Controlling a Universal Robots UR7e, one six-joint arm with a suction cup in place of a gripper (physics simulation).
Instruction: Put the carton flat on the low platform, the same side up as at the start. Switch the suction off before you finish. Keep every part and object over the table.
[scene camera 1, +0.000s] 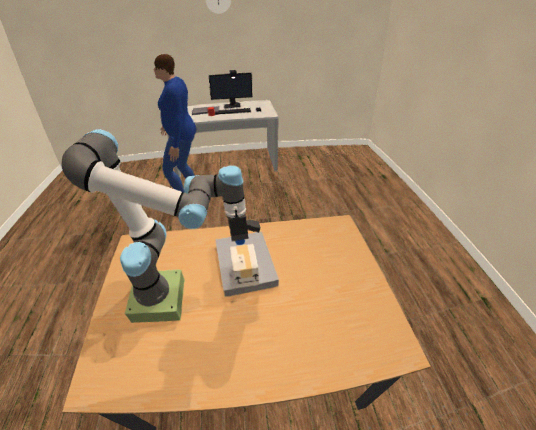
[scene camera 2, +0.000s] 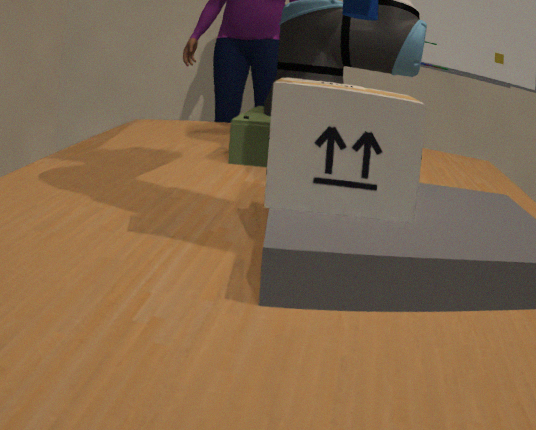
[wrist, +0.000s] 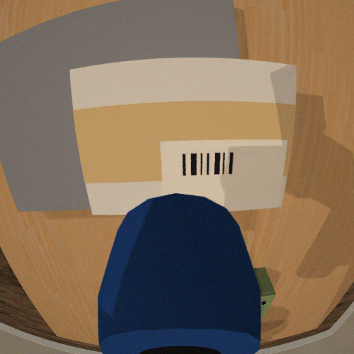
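Seen in the pictures: end effector, tool point: (scene camera 1: 240, 242) (scene camera 2: 360, 16); arm's base, origin of the base link: (scene camera 1: 152, 291).
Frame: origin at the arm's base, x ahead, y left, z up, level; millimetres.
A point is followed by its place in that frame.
Note:
The white carton (scene camera 1: 244, 262) @(x 403, y 3, z 88 mm) (scene camera 2: 295, 150) @(x 453, y -13, z 29 mm) (wrist: 120, 145) with a tan band rests upright on the grey low platform (scene camera 1: 268, 270) @(x 508, y 31, z -23 mm) (scene camera 2: 400, 282) @(x 538, y 77, z -45 mm) (wrist: 30, 125). The two black arrows on its side point up in the scene camera 2 view. There its lower left corner is at the platform's left edge, perhaps slightly past it. The carton's underside is hidden. My gripper, a blue suction cup (scene camera 1: 240, 242) (scene camera 2: 360, 9) (wrist: 178, 265), is above the carton's top with a visible gap in the scene camera 2 view. It is open and holds nothing.
The arm's green base block (scene camera 1: 172, 300) @(x 90, y -63, z 0 mm) (scene camera 2: 248, 142) @(x 109, y -87, z -35 mm) (wrist: 267, 292) is on the wooden table (scene camera 1: 320, 320) @(x 660, y -238, z -71 mm) (scene camera 2: 150, 350) @(x 624, y -93, z -71 mm), left of the platform in the scene camera 1 view. A person in blue (scene camera 1: 175, 110) stands behind the table, beside a white desk (scene camera 1: 235, 122) with a monitor.

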